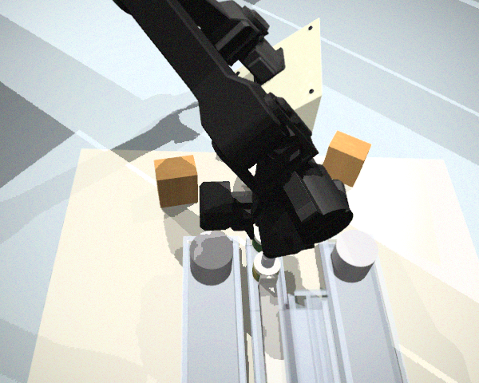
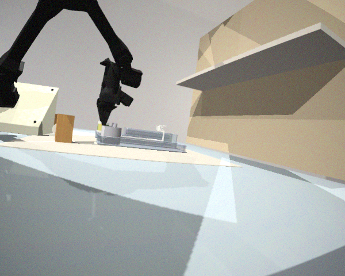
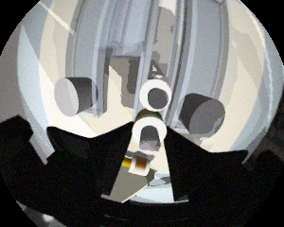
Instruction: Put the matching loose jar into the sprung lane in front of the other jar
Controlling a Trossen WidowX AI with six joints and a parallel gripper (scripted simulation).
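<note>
The grey lane rack lies 15 cm ahead of my gripper tip, 3 cm to the left of it and 3 cm below it. The rest, counted from my gripper tip: red mark: 22 cm ahead, 5 cm to the left, 2 cm above; then shelf: 52 cm ahead, 32 cm above, 2 cm to the left.
</note>
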